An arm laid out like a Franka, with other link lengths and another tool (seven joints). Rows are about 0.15 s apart.
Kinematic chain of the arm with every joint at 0, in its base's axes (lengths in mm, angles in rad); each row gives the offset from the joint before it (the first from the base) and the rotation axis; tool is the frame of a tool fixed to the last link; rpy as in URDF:
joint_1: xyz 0 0 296.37 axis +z
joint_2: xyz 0 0 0 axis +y
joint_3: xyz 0 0 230.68 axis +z
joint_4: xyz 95.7 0 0 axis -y
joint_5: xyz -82.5 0 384 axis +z
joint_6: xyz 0 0 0 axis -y
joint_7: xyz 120.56 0 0 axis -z
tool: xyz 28 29 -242.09 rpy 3.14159 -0.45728 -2.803
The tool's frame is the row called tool.
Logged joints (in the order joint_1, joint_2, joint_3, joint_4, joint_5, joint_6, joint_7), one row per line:
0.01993 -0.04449 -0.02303 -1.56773 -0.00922 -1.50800 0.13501
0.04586 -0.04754 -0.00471 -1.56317 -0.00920 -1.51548 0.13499
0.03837 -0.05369 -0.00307 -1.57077 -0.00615 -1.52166 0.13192
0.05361 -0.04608 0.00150 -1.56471 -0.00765 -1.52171 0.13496
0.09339 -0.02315 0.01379 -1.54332 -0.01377 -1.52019 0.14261
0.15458 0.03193 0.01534 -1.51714 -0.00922 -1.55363 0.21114
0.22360 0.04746 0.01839 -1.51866 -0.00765 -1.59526 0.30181
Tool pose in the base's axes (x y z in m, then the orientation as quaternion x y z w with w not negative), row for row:
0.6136 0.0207 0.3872 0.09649 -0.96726 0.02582 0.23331
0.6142 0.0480 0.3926 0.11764 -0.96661 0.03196 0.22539
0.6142 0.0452 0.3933 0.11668 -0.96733 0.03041 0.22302
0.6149 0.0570 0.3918 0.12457 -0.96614 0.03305 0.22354
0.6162 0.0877 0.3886 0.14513 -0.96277 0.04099 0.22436
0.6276 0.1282 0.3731 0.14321 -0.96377 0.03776 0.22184
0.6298 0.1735 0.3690 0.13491 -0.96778 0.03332 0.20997
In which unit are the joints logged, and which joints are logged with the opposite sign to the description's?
The joints are logged in radians. Opposite sign: joint_6.
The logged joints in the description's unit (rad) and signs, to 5 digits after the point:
0.01993 -0.04449 -0.02303 -1.56773 -0.00922 1.50800 0.13501
0.04586 -0.04754 -0.00471 -1.56317 -0.00920 1.51548 0.13499
0.03837 -0.05369 -0.00307 -1.57077 -0.00615 1.52166 0.13192
0.05361 -0.04608 0.00150 -1.56471 -0.00765 1.52171 0.13496
0.09339 -0.02315 0.01379 -1.54332 -0.01377 1.52019 0.14261
0.15458 0.03193 0.01534 -1.51714 -0.00922 1.55363 0.21114
0.22360 0.04746 0.01839 -1.51866 -0.00765 1.59526 0.30181

